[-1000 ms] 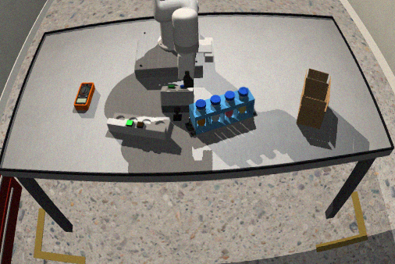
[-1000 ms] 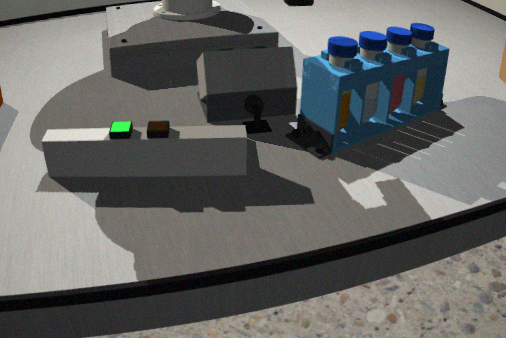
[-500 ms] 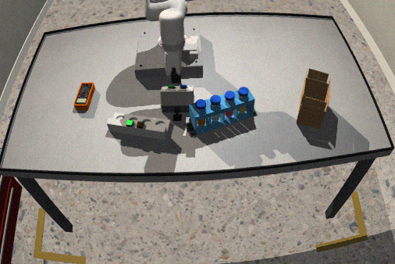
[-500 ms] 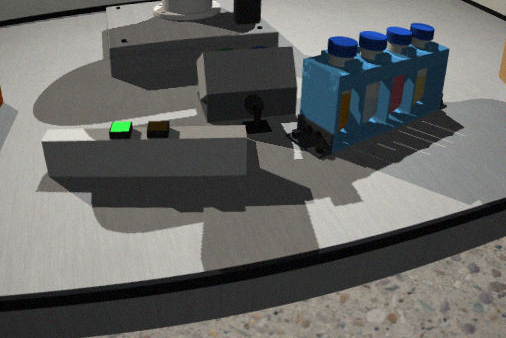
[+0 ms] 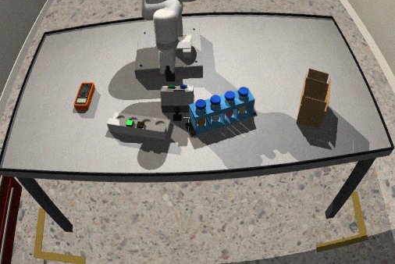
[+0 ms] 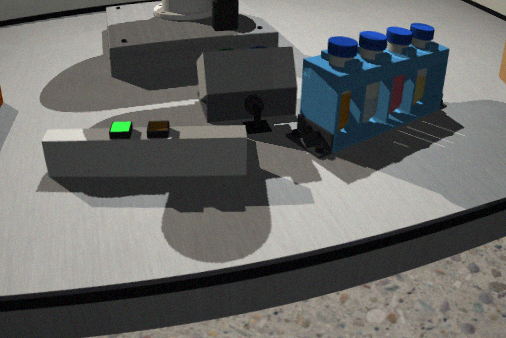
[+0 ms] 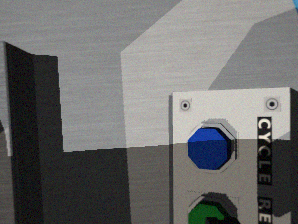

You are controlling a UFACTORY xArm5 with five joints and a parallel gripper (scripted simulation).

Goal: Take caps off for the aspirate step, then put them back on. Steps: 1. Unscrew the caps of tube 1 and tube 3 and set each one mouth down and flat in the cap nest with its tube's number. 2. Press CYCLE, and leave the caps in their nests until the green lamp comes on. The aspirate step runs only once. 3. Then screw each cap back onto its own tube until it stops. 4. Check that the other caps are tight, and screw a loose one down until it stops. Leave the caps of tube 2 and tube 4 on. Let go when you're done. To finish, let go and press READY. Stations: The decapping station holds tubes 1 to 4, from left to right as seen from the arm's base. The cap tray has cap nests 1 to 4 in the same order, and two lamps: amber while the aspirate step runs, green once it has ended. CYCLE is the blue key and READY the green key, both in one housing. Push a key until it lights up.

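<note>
My gripper is now 5 cm above the green key. From my hand the other things lie so: blue key 4 cm to the left, 5 cm below; then grey key housing 2 cm ahead, 2 cm to the left, 7 cm below; then blue cap 10 cm ahead, 20 cm to the left, 1 cm below.
</note>
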